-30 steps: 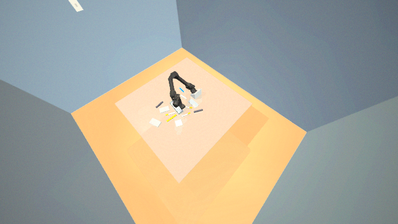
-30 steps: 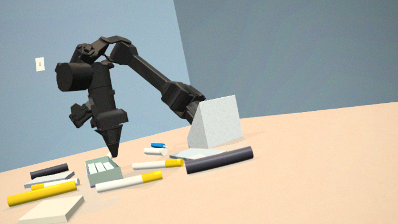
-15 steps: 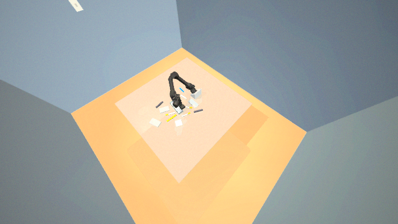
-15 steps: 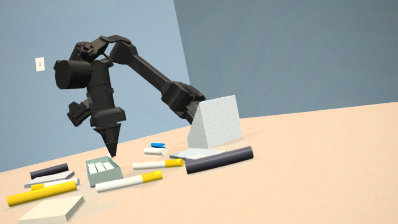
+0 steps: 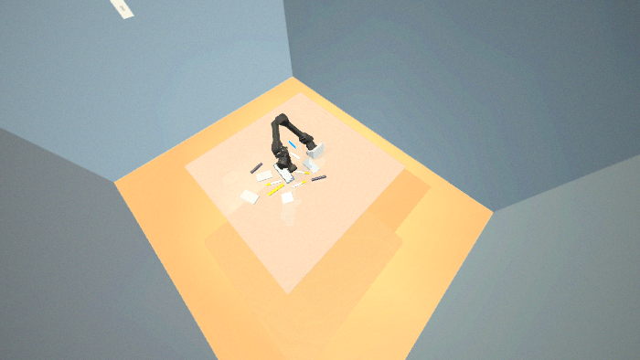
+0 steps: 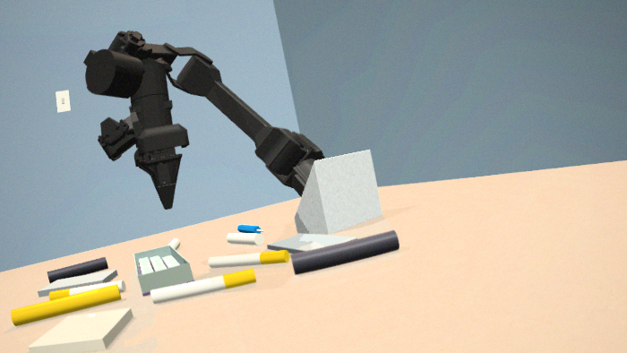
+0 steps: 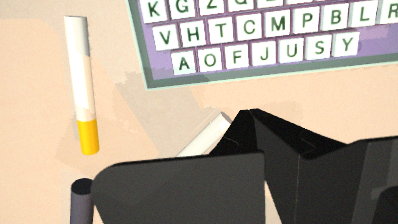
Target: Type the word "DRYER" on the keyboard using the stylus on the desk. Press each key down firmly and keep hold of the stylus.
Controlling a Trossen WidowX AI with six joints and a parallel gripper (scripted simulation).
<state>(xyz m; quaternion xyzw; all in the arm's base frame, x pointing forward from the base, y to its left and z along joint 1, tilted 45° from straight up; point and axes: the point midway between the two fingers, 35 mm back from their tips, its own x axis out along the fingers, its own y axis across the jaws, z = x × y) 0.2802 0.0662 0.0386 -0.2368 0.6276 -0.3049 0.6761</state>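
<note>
My gripper tip is now 210 mm past the blue stylus, 170 mm to the left of it and 90 mm above it. The rest, counted from my gripper tip: grey pad 170 mm behind, 70 mm to the left, 90 mm below; then grey stylus tip 210 mm behind, 140 mm to the right, 90 mm below; then yellow cylinder 170 mm ahead, 30 mm to the left, 90 mm below.
</note>
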